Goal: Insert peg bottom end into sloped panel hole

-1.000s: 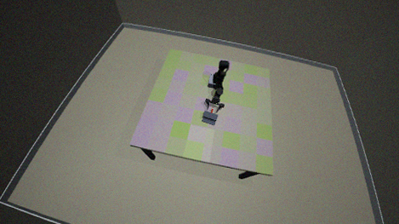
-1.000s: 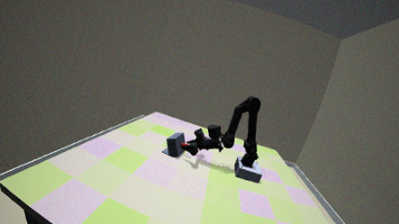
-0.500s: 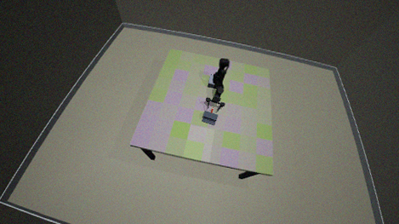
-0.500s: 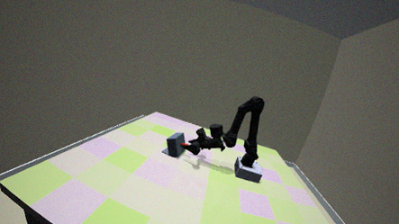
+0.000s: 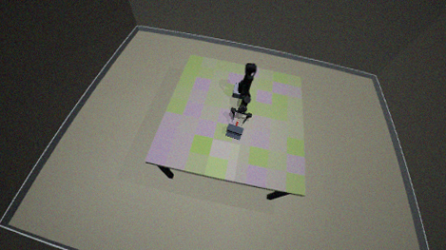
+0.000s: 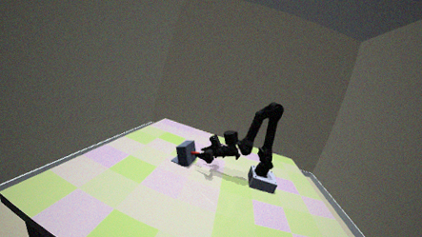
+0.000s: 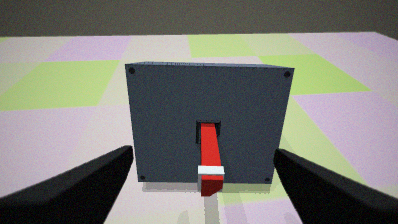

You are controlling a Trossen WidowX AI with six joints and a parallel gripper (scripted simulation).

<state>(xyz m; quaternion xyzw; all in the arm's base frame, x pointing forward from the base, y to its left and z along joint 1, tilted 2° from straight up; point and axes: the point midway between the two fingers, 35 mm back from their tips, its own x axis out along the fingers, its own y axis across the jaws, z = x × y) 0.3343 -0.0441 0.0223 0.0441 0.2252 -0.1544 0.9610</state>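
Now: gripper tip 10 mm above the red square peg. The rest, counted from my gripper tip: dark sloped panel 60 mm ahead, 30 mm below, 20 mm to the right.
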